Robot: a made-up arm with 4 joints.
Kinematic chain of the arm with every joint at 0, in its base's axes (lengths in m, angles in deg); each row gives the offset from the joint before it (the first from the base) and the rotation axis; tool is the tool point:
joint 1: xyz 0 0 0.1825 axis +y
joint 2: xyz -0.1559 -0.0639 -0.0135 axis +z
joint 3: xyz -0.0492 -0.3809 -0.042 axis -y
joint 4: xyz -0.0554 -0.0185 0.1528 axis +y
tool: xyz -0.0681 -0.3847 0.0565
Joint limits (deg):
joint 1: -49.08..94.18
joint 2: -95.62..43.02
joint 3: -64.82..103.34
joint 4: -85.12..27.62
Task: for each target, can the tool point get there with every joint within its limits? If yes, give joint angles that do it. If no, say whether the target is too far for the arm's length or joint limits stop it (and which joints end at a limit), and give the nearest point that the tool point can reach.
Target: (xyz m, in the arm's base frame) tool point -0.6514 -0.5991 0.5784
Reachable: yes | joints 23.52 -35.60 -6.38 -45.71
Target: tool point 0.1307 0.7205 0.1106
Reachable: no: joint limits stop it (at a limit: joint 1, joint 2, joint 4) | nearest point -0.5295 0.3098 -0.5589 | short by 1.026 m
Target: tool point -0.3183 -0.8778 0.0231
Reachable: yes | joints -5.90 7.45 75.92 -1.17
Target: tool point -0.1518 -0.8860 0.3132
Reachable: yes | joints 57.46 15.15 45.08 -47.82
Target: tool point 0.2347 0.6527 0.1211
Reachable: no: joint limits stop it (at a limit: joint 1, joint 2, joint 4) | nearest point 0.1098 0.2913 1.0857 | short by 1.038 m
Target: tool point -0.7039 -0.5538 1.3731
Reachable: no: too far | nearest point -0.4786 -0.3767 0.9919 | short by 0.477 m
